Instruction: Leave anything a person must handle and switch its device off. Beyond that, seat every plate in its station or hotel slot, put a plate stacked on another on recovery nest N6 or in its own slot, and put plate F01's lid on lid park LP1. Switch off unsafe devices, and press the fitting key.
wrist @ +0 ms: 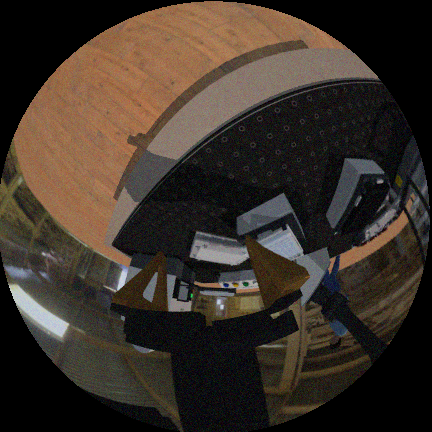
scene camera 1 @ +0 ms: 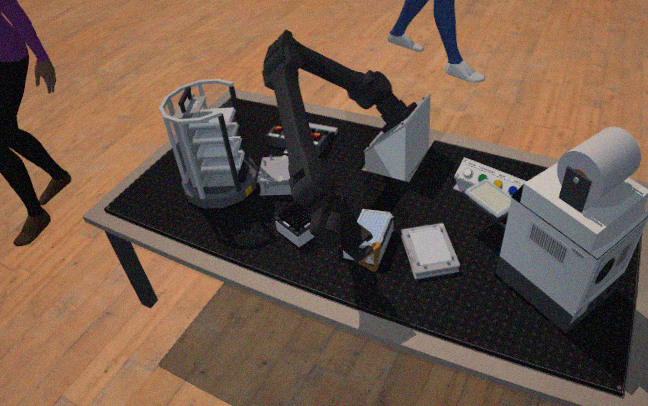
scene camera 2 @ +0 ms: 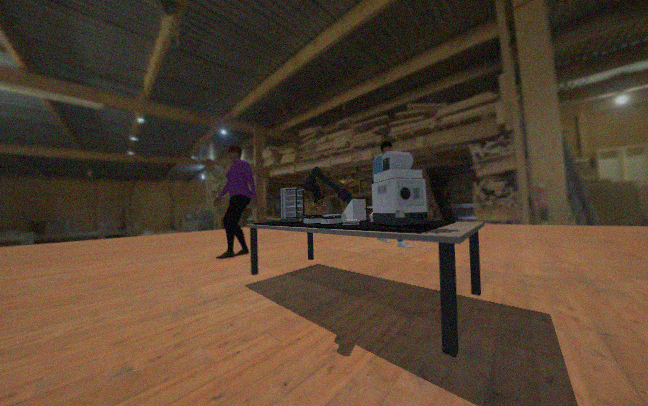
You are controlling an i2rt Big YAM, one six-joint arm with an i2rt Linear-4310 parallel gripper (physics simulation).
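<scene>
My gripper is open and empty, its orange fingers above the mat near a grey device. A pale blue gridded plate lies on that device. A white square station stands to its right in scene camera 1. A cream plate lies against the key panel, which has white, green, yellow and blue keys. A round plate hotel holds several tilted shelves. Labels, plate F01's lid, LP1 and N6 cannot be told.
A large white machine with a drum stands at the right. The arm's white wedge mount stands at the rear. A dark-topped box, a white unit and a unit with red parts stand left. Two people stand beyond the table.
</scene>
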